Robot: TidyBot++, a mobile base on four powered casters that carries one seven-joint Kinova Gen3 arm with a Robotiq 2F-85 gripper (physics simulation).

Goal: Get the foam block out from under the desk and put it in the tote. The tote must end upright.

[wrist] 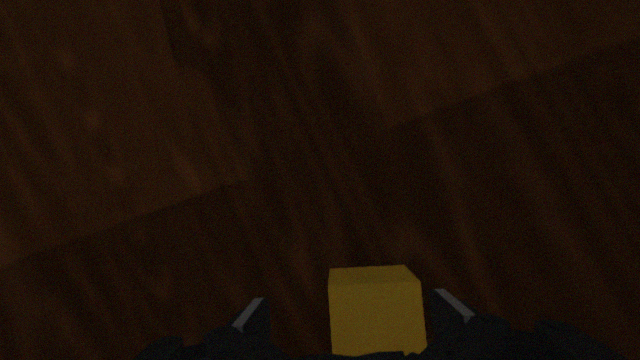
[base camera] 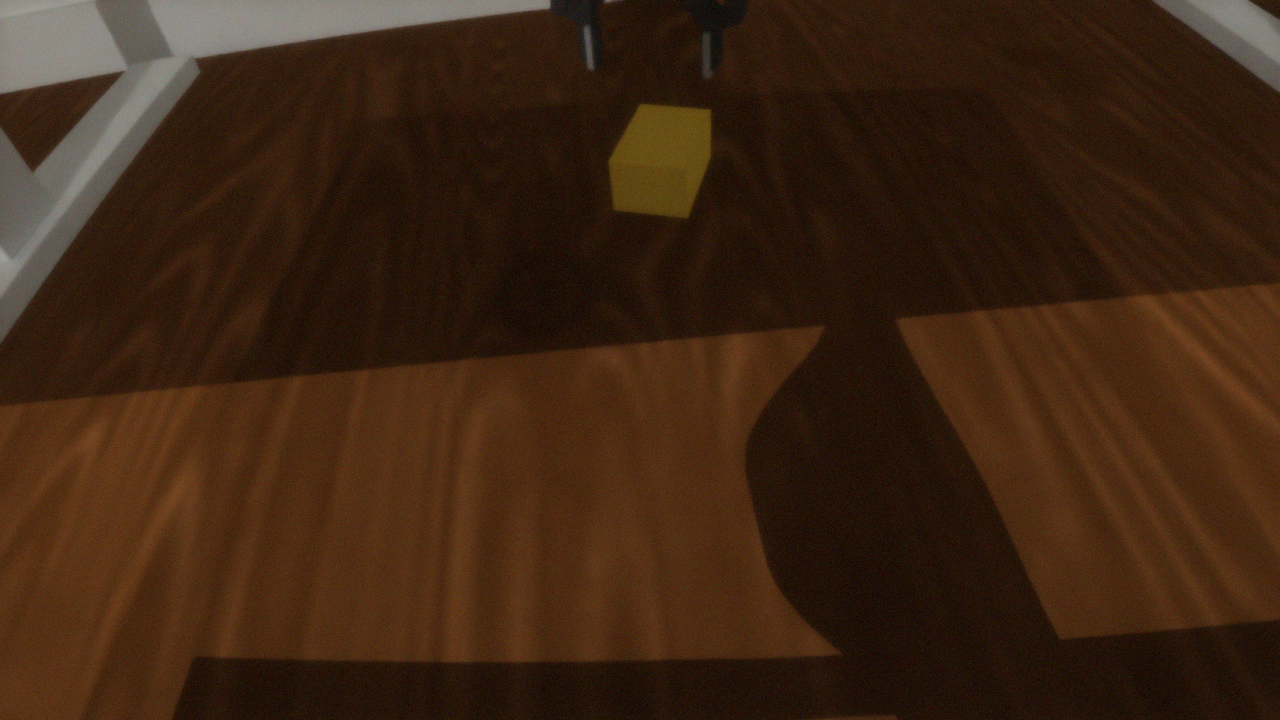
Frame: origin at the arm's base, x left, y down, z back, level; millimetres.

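Seen in the pictures: gripper, fingertip midpoint: [wrist: 348, 311] [base camera: 650, 70].
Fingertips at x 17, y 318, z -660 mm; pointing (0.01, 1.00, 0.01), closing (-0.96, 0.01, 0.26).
Observation:
Pixels of each thing's middle, then the offset from my fingertips to it. "*": a spot on its surface instead.
- yellow foam block at the middle of its body: [base camera: 663, 158] [wrist: 375, 338] dz +44, dx -6, dy +56 mm
- pale desk frame foot at a spot on its surface: [base camera: 107, 170] * dz -24, dx +532, dy +62 mm
The yellow foam block [base camera: 660, 161] [wrist: 377, 315] lies on the dark wooden floor, in a shadowed area. My gripper [base camera: 650, 71] [wrist: 348, 311] is open and empty. In the base camera view its two fingers point down at the top edge, above and beyond the block in the picture. In the wrist view the block shows between the two fingertips in the picture, nearer the right one, and its lower end is hidden by the gripper body. The tote does not show in either view.
A pale desk frame foot [base camera: 107, 170] runs along the left in the base camera view. A pale wall or panel [base camera: 313, 25] stands at the back left. Another pale bar [base camera: 1230, 31] crosses the upper right corner. Large shadows fall across the floor.

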